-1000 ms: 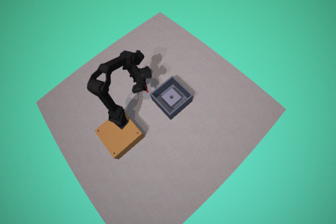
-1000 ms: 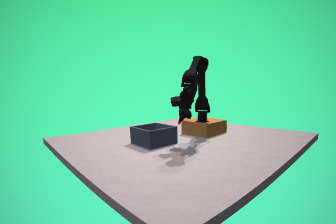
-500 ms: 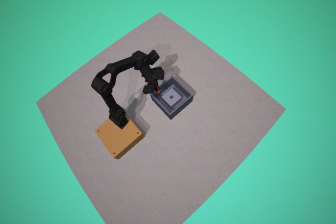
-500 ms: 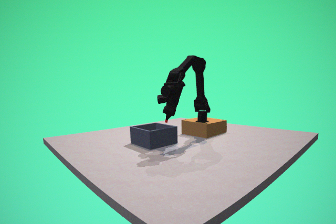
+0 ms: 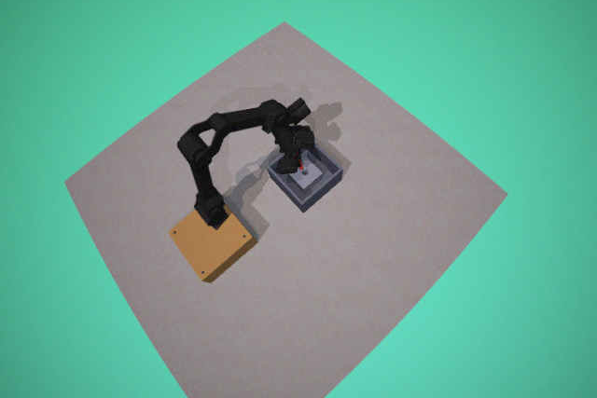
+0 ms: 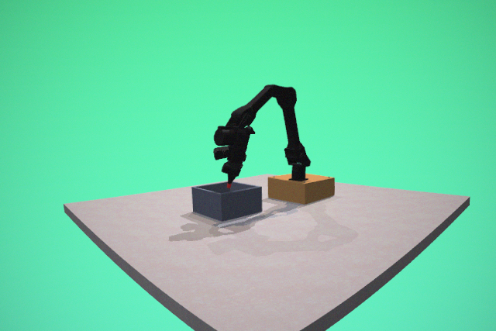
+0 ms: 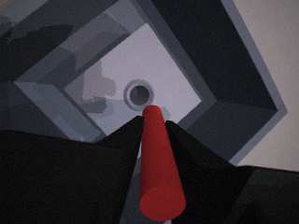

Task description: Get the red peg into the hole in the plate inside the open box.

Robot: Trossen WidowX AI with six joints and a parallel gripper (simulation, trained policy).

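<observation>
The red peg is 10 mm to the left of my gripper tip and 20 mm above it. The rest, counted from my gripper tip: light grey plate 10 mm ahead, 10 mm to the right, 70 mm below; grey box 10 mm ahead, 10 mm to the right, 90 mm below.
</observation>
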